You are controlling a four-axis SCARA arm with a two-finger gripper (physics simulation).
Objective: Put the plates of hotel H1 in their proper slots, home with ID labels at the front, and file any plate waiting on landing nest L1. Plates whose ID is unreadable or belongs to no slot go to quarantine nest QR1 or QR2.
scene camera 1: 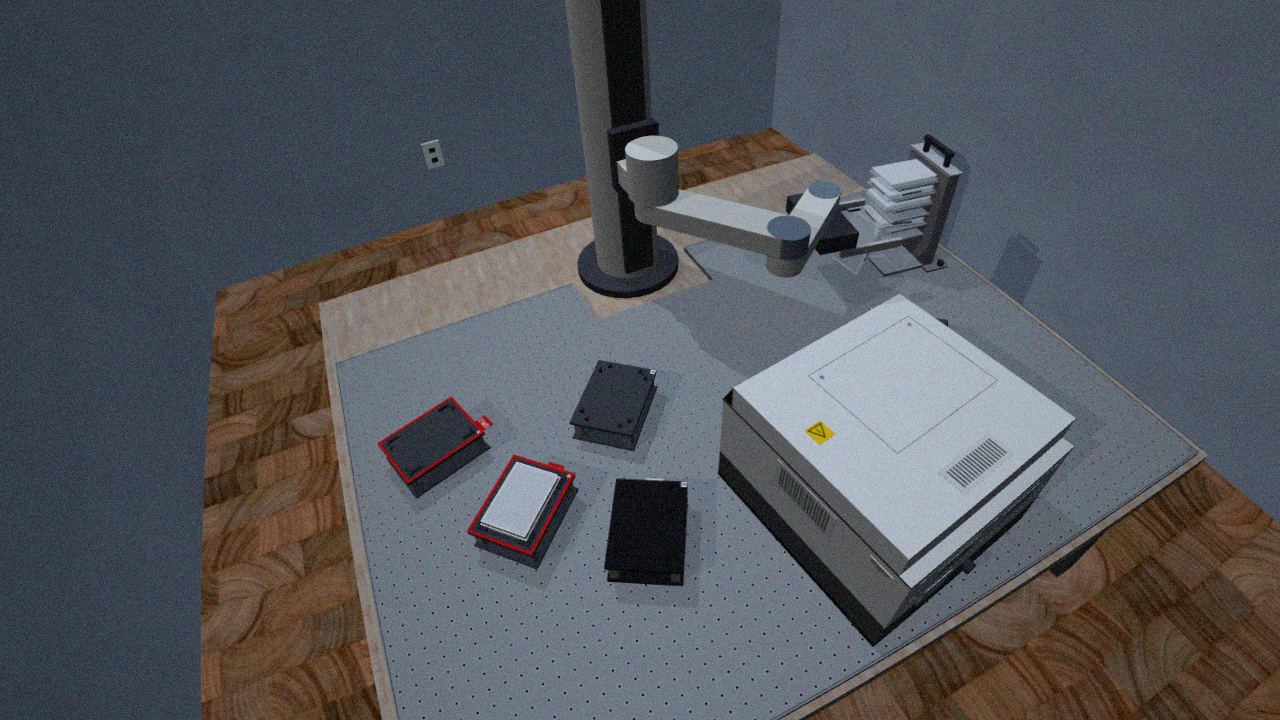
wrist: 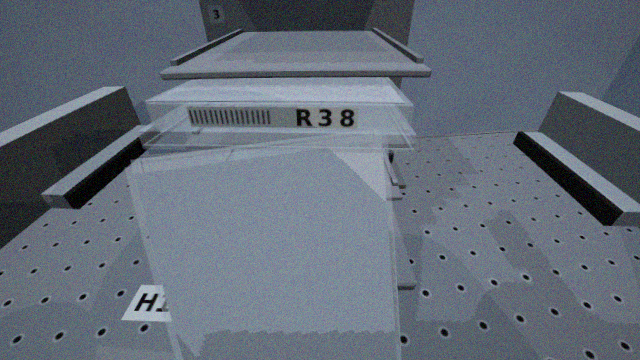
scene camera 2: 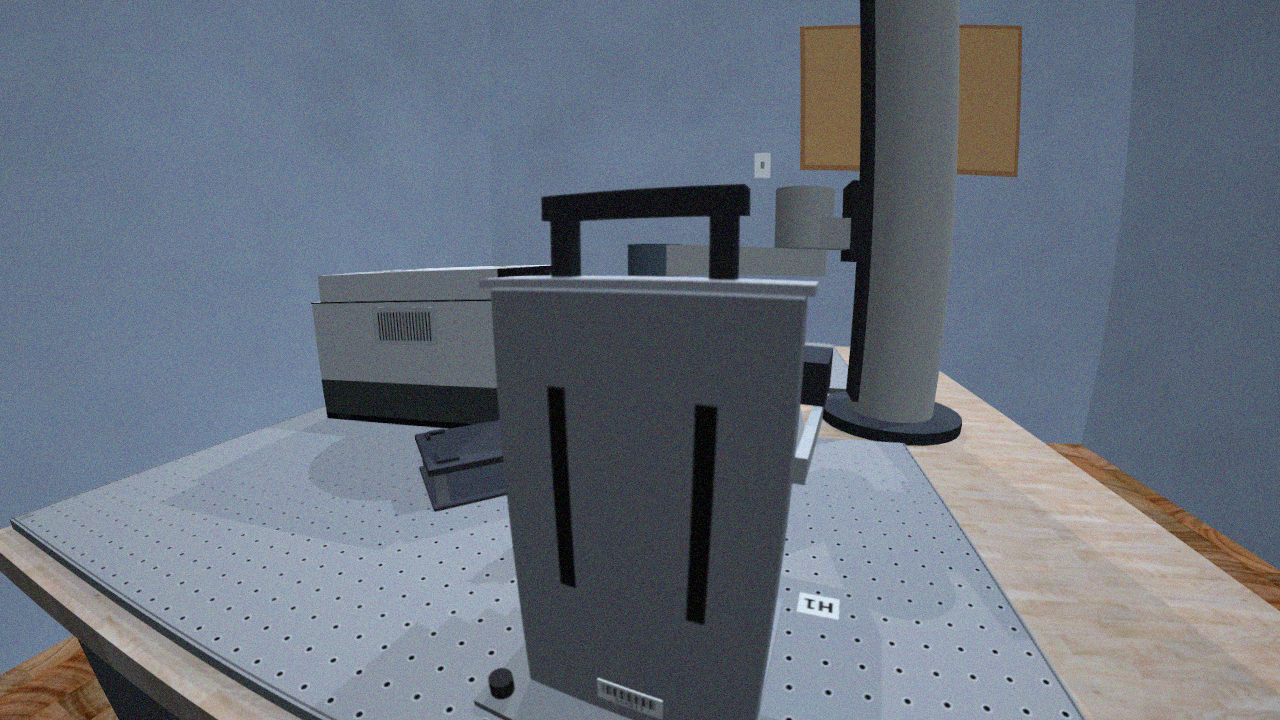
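Note:
Gripper empty, holding nothing; visible in the wrist view. A hotel shelf and a floor tag H1 also visible.

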